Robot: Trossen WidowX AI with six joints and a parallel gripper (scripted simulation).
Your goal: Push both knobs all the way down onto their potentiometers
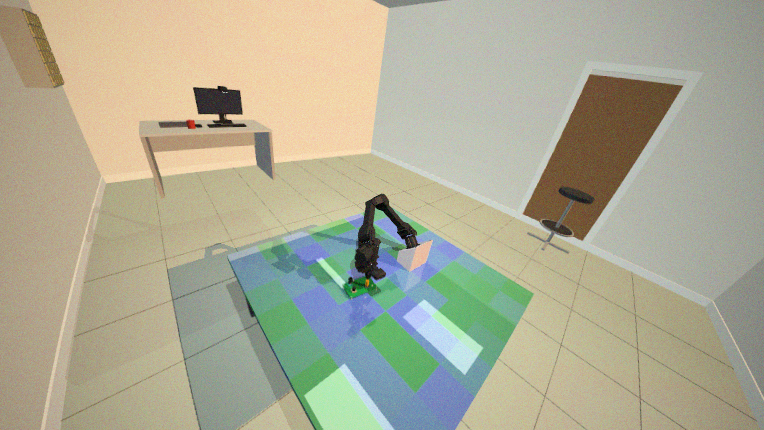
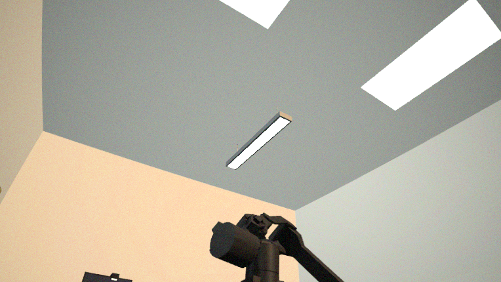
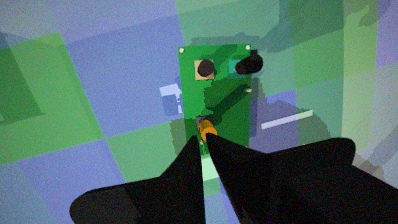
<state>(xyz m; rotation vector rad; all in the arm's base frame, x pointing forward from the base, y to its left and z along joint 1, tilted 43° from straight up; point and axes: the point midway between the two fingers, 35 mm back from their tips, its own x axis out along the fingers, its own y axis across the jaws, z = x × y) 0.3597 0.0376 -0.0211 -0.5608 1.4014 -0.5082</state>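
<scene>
Right now the orange knob is 50 mm below my gripper tip, 10 mm to the right of it and 10 mm behind it.
</scene>
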